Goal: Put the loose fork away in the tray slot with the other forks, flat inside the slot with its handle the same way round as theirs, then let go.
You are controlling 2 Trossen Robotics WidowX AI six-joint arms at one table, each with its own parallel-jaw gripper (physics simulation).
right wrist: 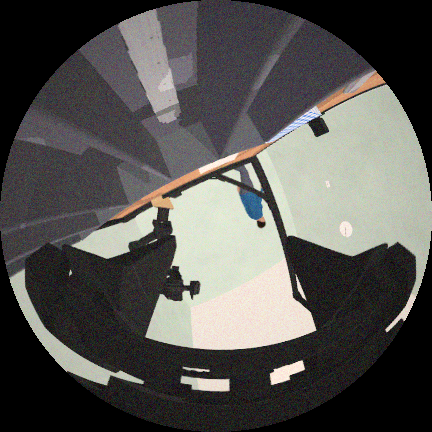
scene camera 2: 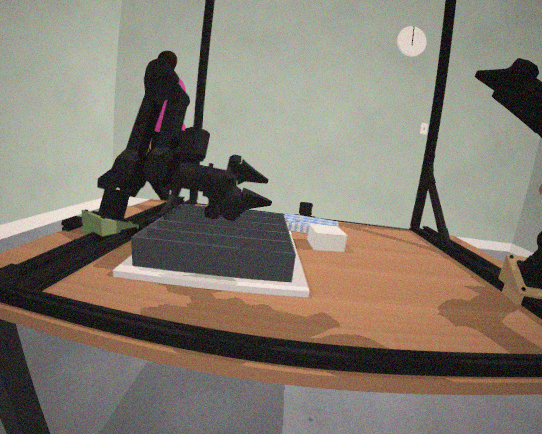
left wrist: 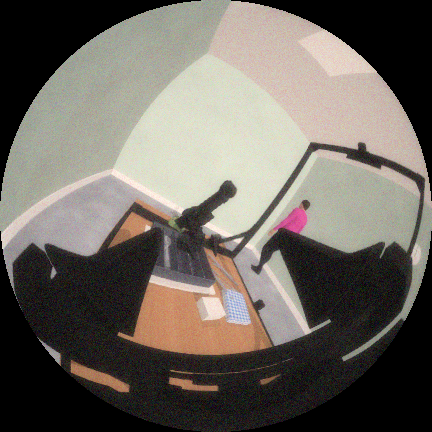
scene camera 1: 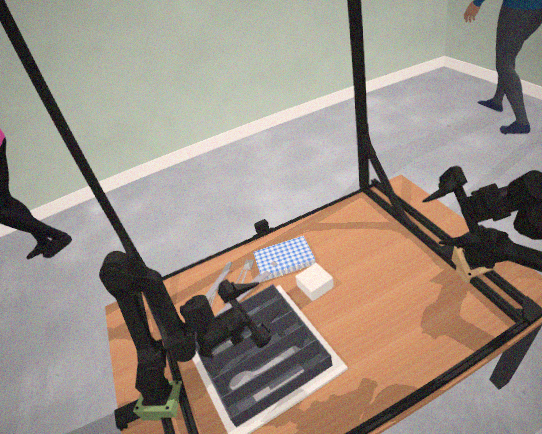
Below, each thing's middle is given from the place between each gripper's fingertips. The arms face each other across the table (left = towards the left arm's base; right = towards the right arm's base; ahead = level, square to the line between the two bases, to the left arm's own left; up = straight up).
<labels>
Right now my left hand is 35 cm above the white block (scene camera 2: 321, 237), 26 cm past it and 18 cm to the left of it. From my left hand the other things lie so: dark cutlery tray (scene camera 2: 257, 245) 41 cm to the right, 34 cm below, 11 cm behind.
I see the dark cutlery tray 10 cm below my right hand, 8 cm to the right of it and 7 cm ahead of it. From my right hand the other things lie so: white block: 15 cm to the left, 11 cm below, 8 cm behind.
</labels>
